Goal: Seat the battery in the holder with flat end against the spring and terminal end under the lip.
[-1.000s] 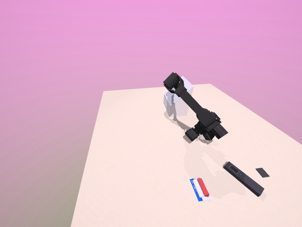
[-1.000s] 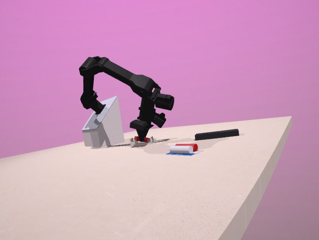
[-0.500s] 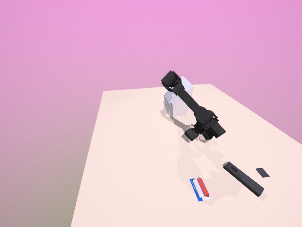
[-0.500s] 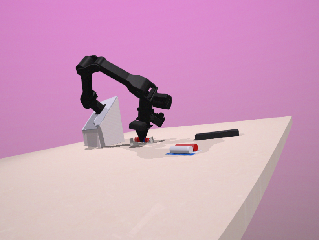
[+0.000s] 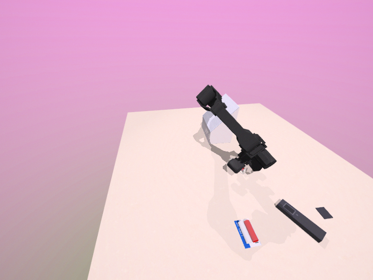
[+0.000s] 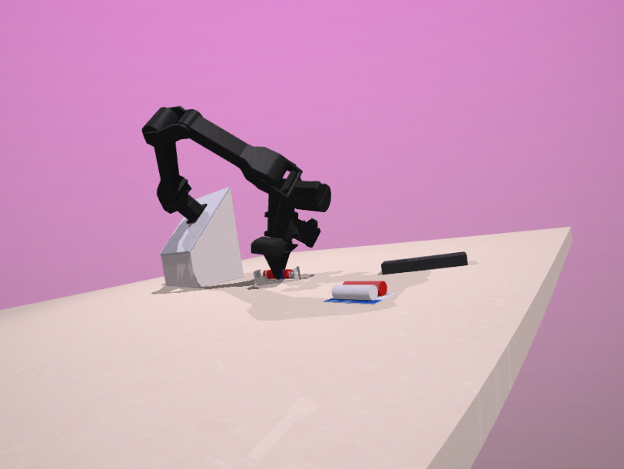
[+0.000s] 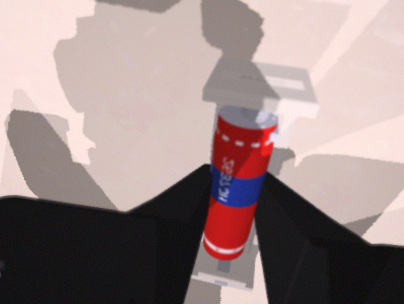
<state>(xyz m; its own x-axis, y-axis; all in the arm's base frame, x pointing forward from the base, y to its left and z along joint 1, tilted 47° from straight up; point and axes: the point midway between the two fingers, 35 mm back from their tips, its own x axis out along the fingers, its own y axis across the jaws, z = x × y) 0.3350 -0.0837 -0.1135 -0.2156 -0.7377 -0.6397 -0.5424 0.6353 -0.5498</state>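
My gripper tip is 1 cm below the battery. Also, from my gripper tip: small dark plate: 27 cm ahead, 26 cm to the left, 1 cm below; blister card: 31 cm ahead, 8 cm to the right; long dark bar: 28 cm ahead, 13 cm to the left, 1 cm above.
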